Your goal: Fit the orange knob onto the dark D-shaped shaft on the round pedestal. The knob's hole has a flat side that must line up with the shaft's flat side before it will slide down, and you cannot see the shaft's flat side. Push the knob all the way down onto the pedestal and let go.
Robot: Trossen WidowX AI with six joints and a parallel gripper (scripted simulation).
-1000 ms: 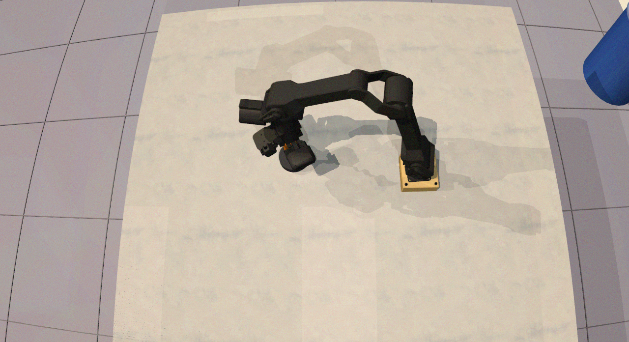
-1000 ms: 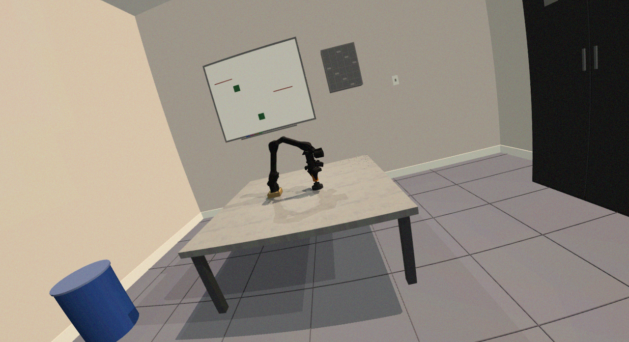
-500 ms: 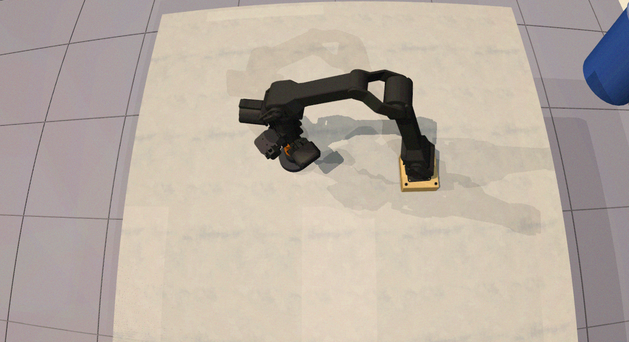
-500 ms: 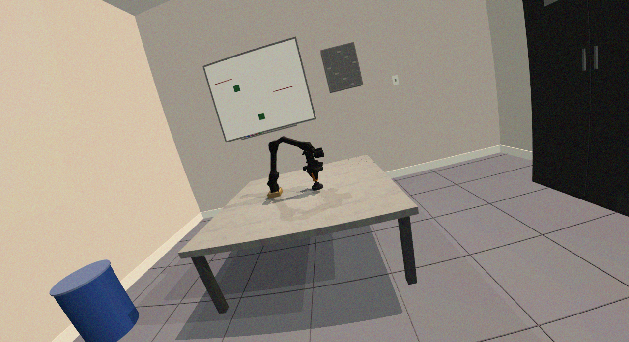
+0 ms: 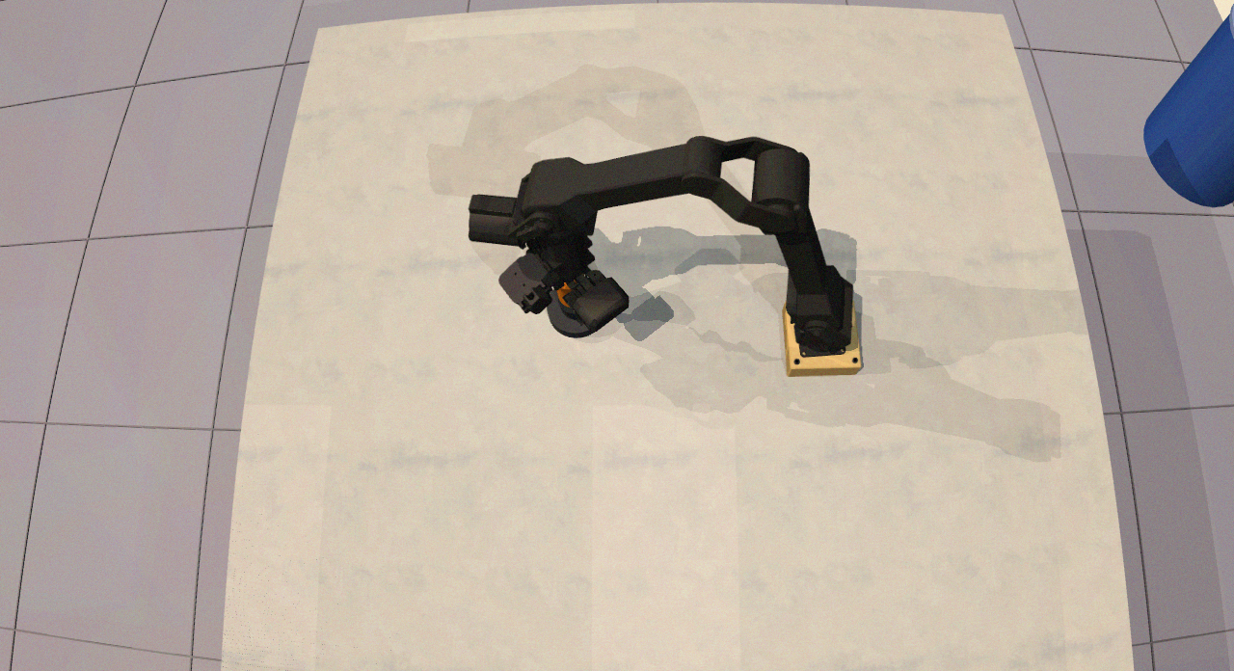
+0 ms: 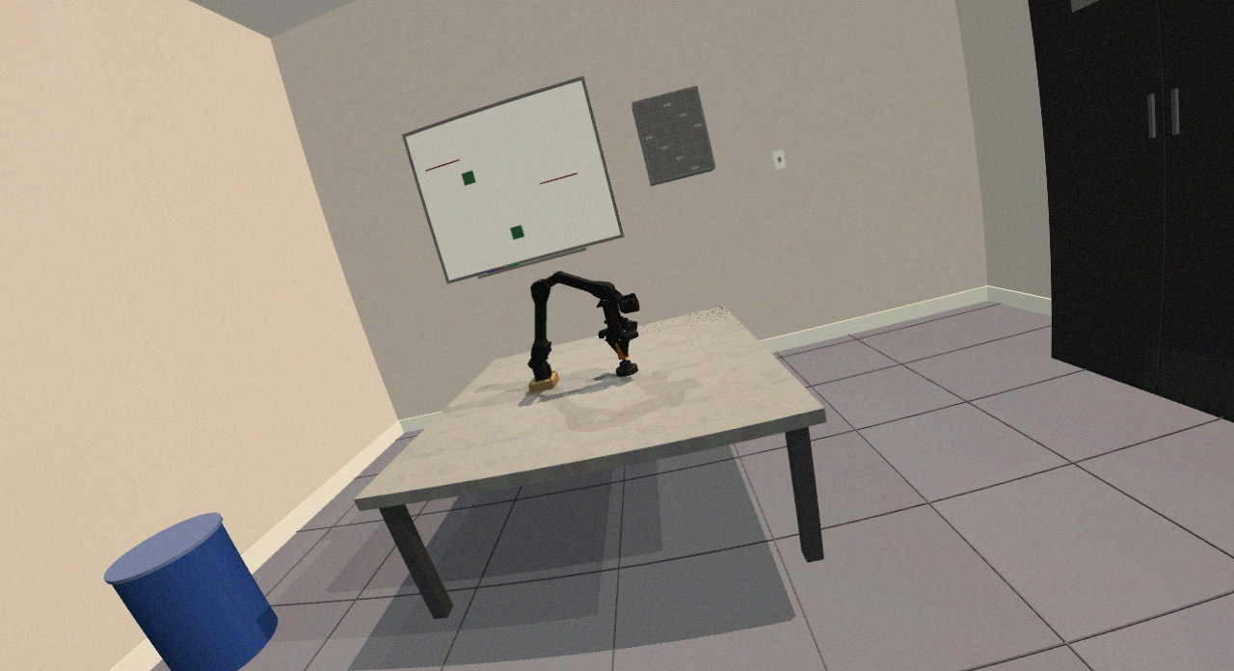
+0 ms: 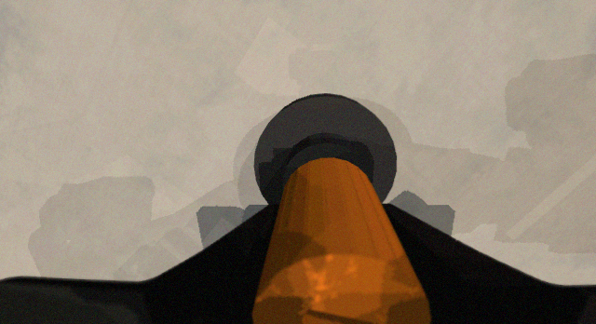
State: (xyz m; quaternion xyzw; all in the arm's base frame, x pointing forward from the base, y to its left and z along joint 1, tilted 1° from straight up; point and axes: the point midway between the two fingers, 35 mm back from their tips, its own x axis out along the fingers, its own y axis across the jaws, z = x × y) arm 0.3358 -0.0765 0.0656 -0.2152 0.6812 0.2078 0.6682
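My gripper tip is 20 mm below the orange knob. Also, from my gripper tip: dark round pedestal: 40 mm below.
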